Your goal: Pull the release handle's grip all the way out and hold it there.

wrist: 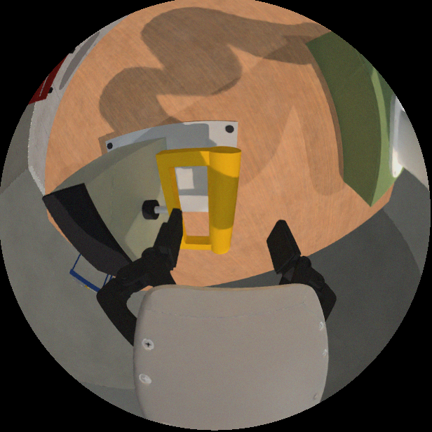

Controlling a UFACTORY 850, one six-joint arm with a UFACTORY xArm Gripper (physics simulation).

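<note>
The release handle is a yellow rectangular frame with a thick round grip bar point(224, 200) on its right side, near the middle of the wrist view. A short metal rod with a black collar point(150, 209) joins the frame to a pale grey-green housing point(117, 185) with a black face. My gripper point(229, 226) is open, with nothing between its fingers. The left fingertip overlaps the lower left part of the yellow frame in view, and the right fingertip is to the right of the grip bar. Whether the left finger touches the frame, I cannot tell.
A grey mounting plate point(223, 135) with dark bolts lies behind the handle on the wooden table top point(270, 165). A green block point(350, 115) stands at the right, near a white rounded part. A blue wire frame point(84, 281) is at lower left, beyond the table edge. A large shadow crosses the table.
</note>
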